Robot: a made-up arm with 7 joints.
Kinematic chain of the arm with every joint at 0, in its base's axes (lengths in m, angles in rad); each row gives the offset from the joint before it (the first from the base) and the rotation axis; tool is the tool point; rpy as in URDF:
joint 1: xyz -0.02 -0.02 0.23 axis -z
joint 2: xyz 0.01 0 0.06 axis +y
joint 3: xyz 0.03 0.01 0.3 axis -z
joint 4: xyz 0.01 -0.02 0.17 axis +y
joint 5: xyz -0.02 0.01 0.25 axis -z
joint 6: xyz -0.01 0 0.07 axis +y
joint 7: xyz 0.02 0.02 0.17 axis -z
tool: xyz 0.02 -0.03 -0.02 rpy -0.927 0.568 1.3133
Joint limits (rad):
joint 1: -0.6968..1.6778
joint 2: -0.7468..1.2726
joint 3: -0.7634..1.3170
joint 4: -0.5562..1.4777
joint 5: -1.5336..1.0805
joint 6: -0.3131..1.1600
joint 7: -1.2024..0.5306
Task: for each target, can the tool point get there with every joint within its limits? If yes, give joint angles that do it. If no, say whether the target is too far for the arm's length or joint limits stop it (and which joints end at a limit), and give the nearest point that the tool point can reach.
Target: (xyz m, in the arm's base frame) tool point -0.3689 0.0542 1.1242
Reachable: yes | joints 0.0852 -0.3720 -0.3841 -0.2312 -0.7847 0.3729 -0.4538
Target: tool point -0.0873 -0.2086 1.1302
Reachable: yes | joints 1.4398 0.1762 0.9779 -0.0897 0.3670 0.9110 -0.0550
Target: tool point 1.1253 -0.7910 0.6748
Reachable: no: too far | nearest point 0.7503 -0.5385 0.5479 | short by 0.470 m
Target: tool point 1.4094 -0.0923 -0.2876
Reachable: no: too far | nearest point 0.8441 -0.0637 0.1118 | short by 0.693 m
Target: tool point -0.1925 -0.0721 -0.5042
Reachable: no: joint limits stop it (at a limit: joint 1, joint 2, joint 4, joint 7) | nearest point -0.1586 -0.5194 -0.0070 | short by 0.670 m
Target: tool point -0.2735 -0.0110 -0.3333
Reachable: no: joint limits stop it (at a limit: joint 1, joint 2, joint 4, joint 7) | nearest point -0.2247 -0.4869 0.0350 | short by 0.604 m
